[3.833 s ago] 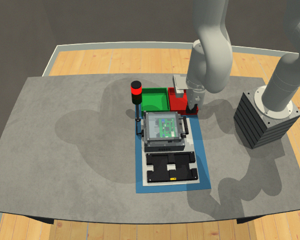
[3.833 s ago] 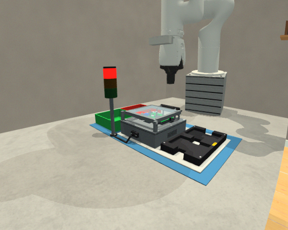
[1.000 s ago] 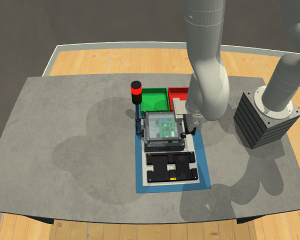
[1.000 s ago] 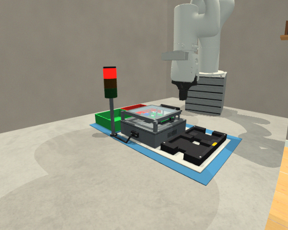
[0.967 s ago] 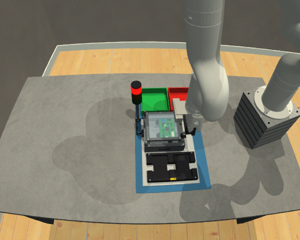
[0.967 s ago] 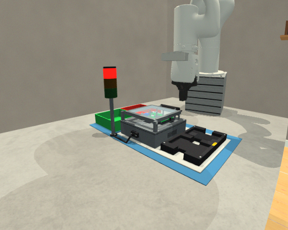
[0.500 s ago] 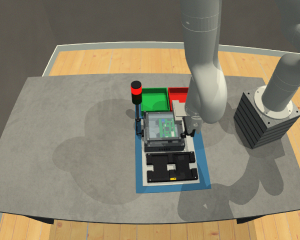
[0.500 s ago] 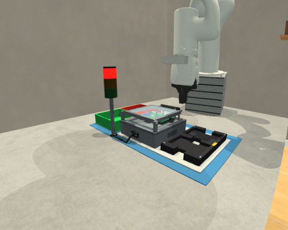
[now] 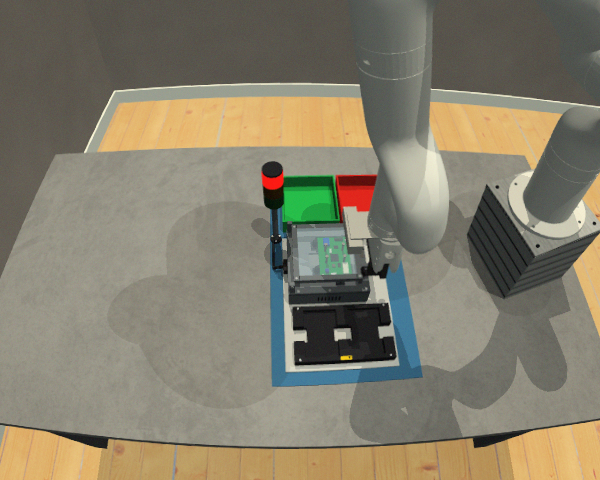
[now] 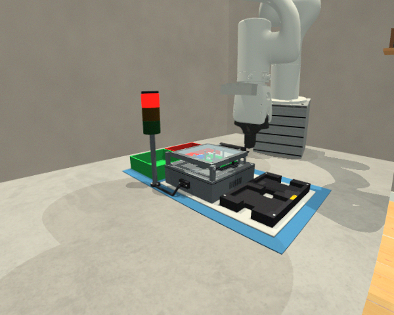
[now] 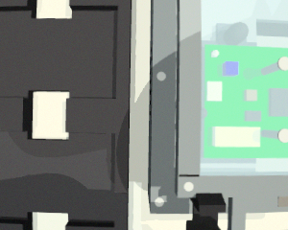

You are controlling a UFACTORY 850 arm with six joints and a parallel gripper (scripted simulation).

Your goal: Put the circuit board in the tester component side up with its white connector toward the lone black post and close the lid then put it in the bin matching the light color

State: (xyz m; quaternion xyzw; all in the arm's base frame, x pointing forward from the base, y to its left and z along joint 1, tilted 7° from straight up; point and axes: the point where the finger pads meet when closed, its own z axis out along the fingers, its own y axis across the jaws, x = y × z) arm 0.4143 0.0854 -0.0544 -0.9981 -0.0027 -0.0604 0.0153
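The black latch block lies 30 mm below my hand, 20 mm ahead of it and 10 mm to the right of it. The rest, counted from my hand: tester bed: 90 mm ahead, 60 mm to the right, 50 mm below; then tester lid: 80 mm ahead, 60 mm to the right, 30 mm below; then green circuit board: 80 mm ahead, 60 mm to the right, 50 mm below.
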